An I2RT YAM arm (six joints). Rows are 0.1 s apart.
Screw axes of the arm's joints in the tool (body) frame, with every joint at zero. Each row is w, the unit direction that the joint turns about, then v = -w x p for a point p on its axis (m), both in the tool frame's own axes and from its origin. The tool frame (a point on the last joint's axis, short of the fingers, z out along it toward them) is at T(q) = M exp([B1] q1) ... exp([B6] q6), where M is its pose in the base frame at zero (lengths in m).
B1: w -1 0 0 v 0 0.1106 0
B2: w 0 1 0 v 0.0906 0 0.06
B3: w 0 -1 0 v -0.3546 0 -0.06
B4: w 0 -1 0 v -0.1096 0 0
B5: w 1 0 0 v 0 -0.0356 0
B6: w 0 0 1 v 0 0 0
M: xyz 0.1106 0 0.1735 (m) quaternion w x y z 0.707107 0 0.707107 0
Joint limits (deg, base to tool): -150..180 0..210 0..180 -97..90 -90..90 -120..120
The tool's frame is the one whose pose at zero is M.
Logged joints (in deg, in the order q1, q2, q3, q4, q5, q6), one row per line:
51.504 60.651 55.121 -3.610 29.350 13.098
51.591 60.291 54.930 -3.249 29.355 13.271
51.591 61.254 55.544 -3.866 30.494 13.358
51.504 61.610 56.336 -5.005 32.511 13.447
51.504 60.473 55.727 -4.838 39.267 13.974
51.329 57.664 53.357 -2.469 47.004 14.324
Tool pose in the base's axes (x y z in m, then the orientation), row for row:
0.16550 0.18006 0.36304 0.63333 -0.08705 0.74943 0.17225
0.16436 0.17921 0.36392 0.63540 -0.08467 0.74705 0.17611
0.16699 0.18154 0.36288 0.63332 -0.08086 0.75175 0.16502
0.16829 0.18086 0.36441 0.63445 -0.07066 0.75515 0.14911
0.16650 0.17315 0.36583 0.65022 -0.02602 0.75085 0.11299
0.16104 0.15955 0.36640 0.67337 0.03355 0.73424 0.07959
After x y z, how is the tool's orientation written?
As a quaternion, w x y z.
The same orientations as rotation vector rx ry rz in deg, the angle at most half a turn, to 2 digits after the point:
-11.41 98.20 22.57
-11.09 97.81 23.06
-10.60 98.51 21.62
-9.25 98.91 19.53
-3.39 97.73 14.71
4.33 94.69 10.26

